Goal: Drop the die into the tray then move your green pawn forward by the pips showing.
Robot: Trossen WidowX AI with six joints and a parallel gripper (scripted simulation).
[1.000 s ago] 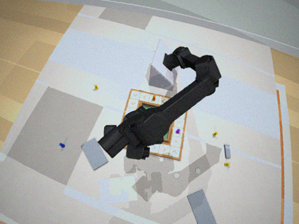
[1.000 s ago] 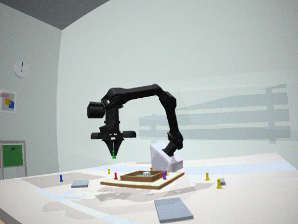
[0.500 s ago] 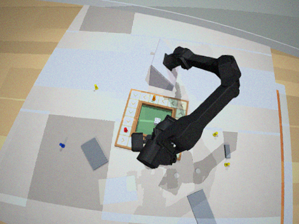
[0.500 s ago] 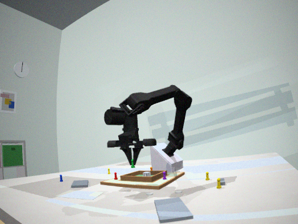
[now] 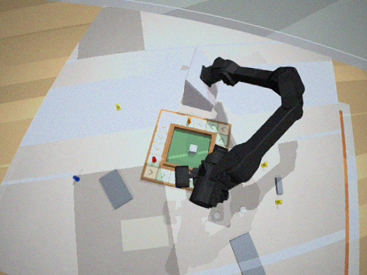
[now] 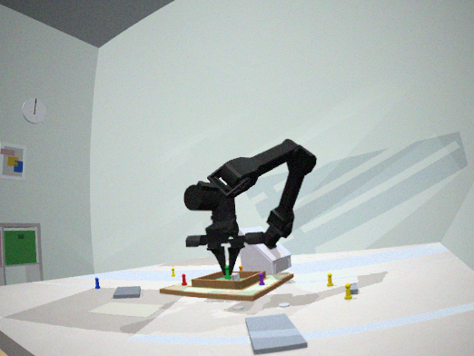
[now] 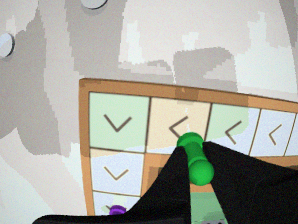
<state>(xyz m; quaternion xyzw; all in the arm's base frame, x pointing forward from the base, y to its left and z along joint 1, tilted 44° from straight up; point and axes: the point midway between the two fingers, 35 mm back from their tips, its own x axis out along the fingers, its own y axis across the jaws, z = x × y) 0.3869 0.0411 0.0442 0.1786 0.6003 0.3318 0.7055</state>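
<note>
Right now my gripper tip is 9 cm past the purple pawn, 4 cm to the right of it and 3 cm above it. Round my gripper tip: white die (12 cm behind, 5 cm to the right, 3 cm below); green pawn (1 cm above); green-felt tray (12 cm behind, 7 cm to the right, 5 cm below).
</note>
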